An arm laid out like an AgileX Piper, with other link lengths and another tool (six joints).
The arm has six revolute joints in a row. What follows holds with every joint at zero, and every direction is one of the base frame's. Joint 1 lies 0.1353 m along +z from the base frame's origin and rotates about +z. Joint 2 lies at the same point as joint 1 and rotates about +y. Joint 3 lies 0.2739 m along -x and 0.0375 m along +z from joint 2 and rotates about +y. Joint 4 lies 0.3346 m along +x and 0.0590 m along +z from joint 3 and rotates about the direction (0.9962, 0, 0.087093). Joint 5 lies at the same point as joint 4 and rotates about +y. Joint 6 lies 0.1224 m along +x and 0.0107 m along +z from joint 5 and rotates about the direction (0.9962, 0, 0.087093). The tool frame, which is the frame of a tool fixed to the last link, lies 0.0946 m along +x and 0.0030 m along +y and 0.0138 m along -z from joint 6; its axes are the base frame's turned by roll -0.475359, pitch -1.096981 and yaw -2.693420 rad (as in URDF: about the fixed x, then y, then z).
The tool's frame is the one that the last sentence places.
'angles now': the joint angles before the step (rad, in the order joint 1, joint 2, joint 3, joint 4, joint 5, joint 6). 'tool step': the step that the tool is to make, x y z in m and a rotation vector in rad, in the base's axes. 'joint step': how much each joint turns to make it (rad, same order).
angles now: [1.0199 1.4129 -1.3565 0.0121 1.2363 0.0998]
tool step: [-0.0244 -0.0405 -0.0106 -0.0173 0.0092 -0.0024]
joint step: [-0.0001 -0.1593 0.1743 -0.0021 0.0045 0.0025]
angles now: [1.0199 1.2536 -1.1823 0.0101 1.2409 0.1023]
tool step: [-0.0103 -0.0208 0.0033 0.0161 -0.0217 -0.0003]
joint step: [0.0001 -0.1019 0.0768 -0.0101 -0.0001 0.0001]
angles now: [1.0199 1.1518 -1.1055 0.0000 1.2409 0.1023]
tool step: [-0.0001 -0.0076 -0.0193 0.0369 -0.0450 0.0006]
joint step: [0.0001 -0.0748 0.1229 -0.0191 -0.1031 0.0001]
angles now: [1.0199 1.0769 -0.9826 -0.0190 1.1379 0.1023]
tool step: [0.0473 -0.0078 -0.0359 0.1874 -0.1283 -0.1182]
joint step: [-0.1439 -0.0948 0.2317 0.0190 -0.3642 -0.0268]
